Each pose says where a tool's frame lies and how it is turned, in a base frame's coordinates. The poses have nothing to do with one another.
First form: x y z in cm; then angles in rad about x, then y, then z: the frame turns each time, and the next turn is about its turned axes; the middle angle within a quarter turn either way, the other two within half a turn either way.
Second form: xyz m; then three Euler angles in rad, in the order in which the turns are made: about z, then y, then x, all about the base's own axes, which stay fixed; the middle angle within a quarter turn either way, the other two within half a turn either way. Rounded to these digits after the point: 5 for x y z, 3 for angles.
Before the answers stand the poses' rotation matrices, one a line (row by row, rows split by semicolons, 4 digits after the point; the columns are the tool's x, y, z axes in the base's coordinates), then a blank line. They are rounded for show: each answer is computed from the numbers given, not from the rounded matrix.
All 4 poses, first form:
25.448, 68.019, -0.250, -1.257, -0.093, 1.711
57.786, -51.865, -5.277, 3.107, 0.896, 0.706
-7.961, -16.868, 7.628, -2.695, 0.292, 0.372
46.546, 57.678, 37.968, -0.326, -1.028, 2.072
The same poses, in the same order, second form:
-0.1391 -0.9859 -0.0929; 0.2933 -0.1306 0.9471; -0.9458 0.1045 0.3073
0.4754 -0.4053 0.7808; -0.6279 -0.7780 -0.0216; 0.6163 -0.4800 -0.6244
0.8922 -0.3481 0.2879; -0.4437 -0.7950 0.4136; 0.0849 -0.4967 -0.8637
-0.2482 -0.4530 -0.8563; 0.6991 -0.6957 0.1654; -0.6706 -0.5575 0.4893

0.25448, 0.68019, -0.00250, 1.711, -0.093, -1.257
0.57786, -0.51865, -0.05277, 0.706, 0.896, 3.107
-0.07961, -0.16868, 0.07628, 0.372, 0.292, -2.695
0.46546, 0.57678, 0.37968, 2.072, -1.028, -0.326

